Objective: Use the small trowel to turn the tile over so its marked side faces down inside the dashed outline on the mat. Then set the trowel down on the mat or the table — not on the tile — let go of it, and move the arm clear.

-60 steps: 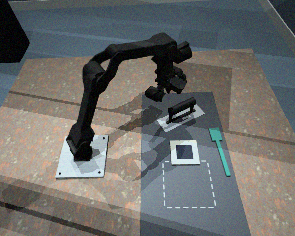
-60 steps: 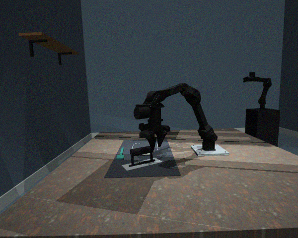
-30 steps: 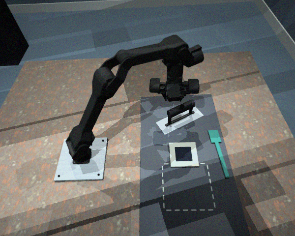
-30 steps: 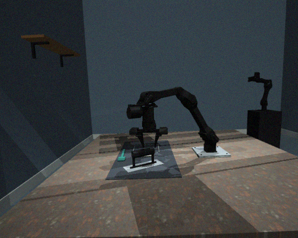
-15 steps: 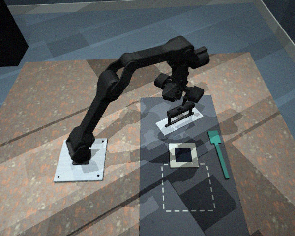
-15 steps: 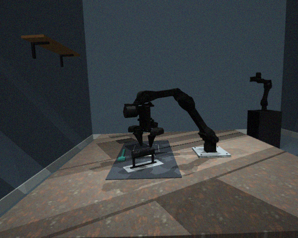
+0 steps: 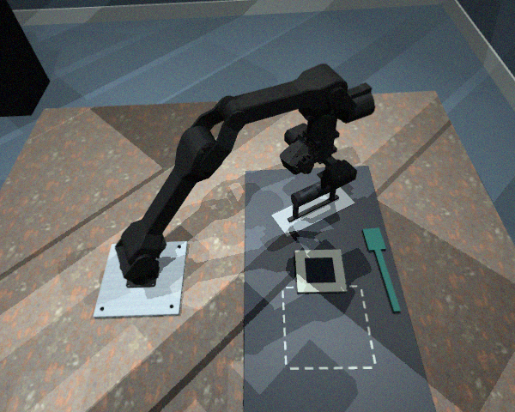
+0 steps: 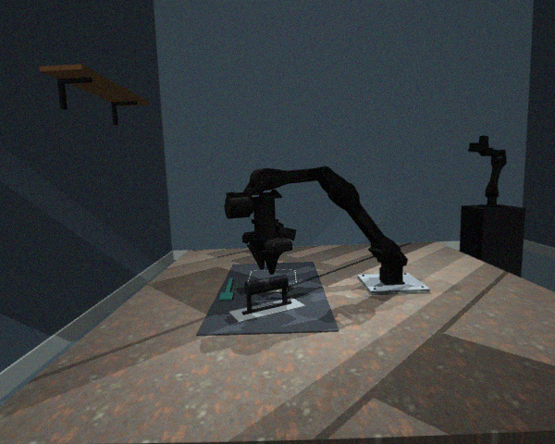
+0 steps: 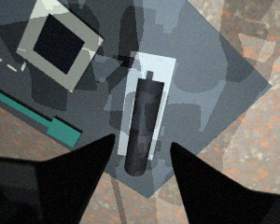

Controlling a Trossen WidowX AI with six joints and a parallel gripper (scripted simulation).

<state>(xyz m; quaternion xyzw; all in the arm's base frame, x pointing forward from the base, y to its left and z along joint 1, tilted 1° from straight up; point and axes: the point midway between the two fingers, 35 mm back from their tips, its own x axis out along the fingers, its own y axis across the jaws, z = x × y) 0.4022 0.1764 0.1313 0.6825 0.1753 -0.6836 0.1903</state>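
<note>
Now: the dark trowel 20 mm behind my gripper tip, 10 mm to the right of it and 70 mm below it. The rest, counted from my gripper tip: grey mat: 180 mm to the right, 130 mm below; tile: 180 mm to the right, 100 mm below; green spatula-shaped tool: 140 mm ahead, 150 mm to the right, 100 mm below.
</note>
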